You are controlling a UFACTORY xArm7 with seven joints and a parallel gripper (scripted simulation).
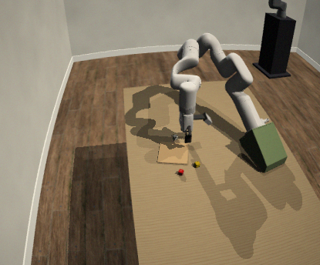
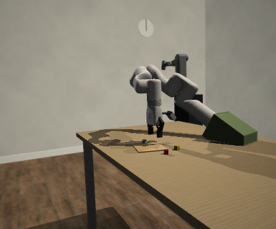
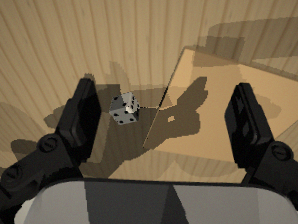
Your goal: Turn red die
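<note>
The yellow die is 17 cm to the left of my hand, 4 cm below it and 1 cm ahead of it. From my hand the other things lie so: tan mat 8 cm ahead, 5 cm to the left, 5 cm below; white die 4 cm to the right, 4 cm below, 4 cm ahead; red die 19 cm to the left, 9 cm ahead, 4 cm below.
</note>
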